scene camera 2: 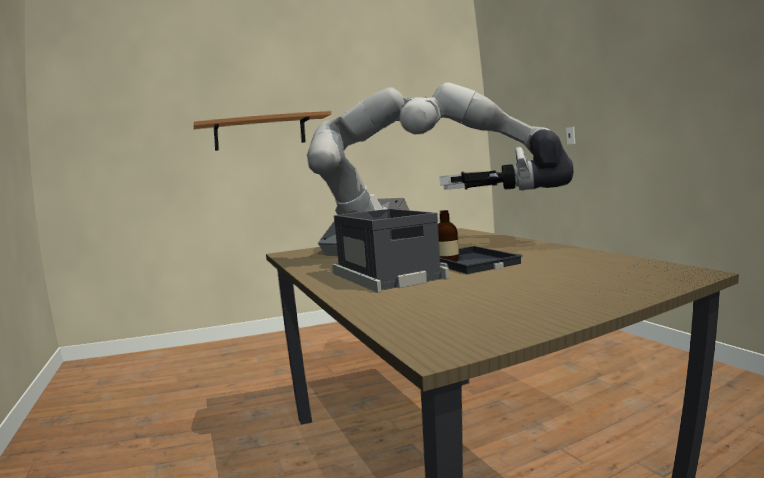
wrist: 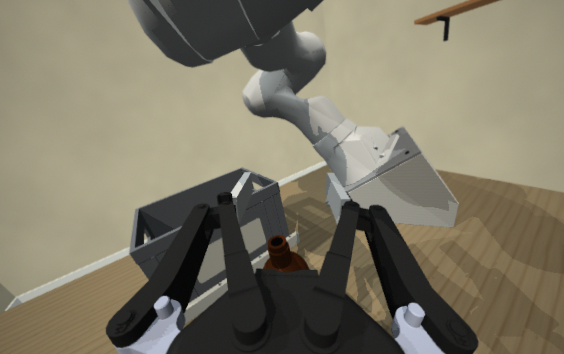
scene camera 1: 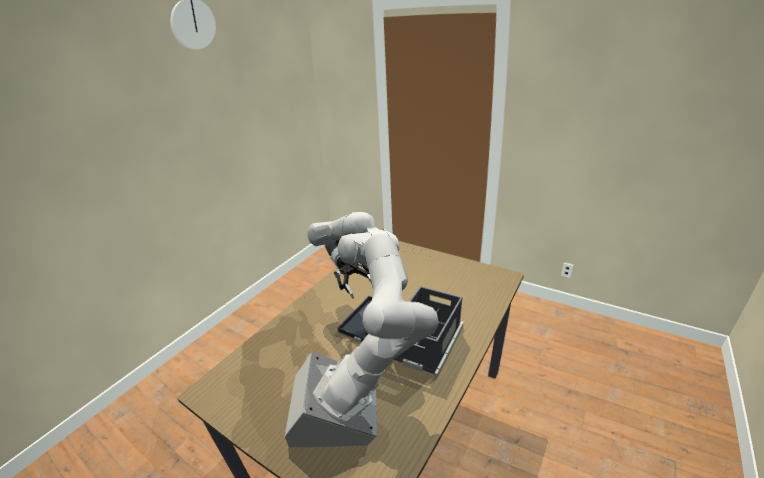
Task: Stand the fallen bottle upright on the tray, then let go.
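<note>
The brown bottle with a cream label (scene camera 2: 448, 232) (wrist: 280, 256) stands upright on the left part of the dark tray (scene camera 1: 352, 325) (scene camera 2: 481, 267) in the second scene view. In the wrist view its neck and shoulder show beyond the gripper's body, and its lower part is hidden. The arm hides the bottle in the first scene view. My gripper (scene camera 1: 359, 286) (scene camera 2: 446, 181) (wrist: 288, 183) is open and empty. It points level and hangs above the bottle's mouth, apart from it. In the wrist view its pads stand wide apart.
A tall dark crate (scene camera 1: 450, 308) (scene camera 2: 405, 253) (wrist: 265, 206) stands close beside the tray, with light strips around its foot. The arm's grey wedge base (scene camera 1: 332, 428) (wrist: 415, 185) is on the same table (scene camera 1: 264, 394) (scene camera 2: 535, 304). A wooden wall shelf (scene camera 2: 261, 120) hangs behind.
</note>
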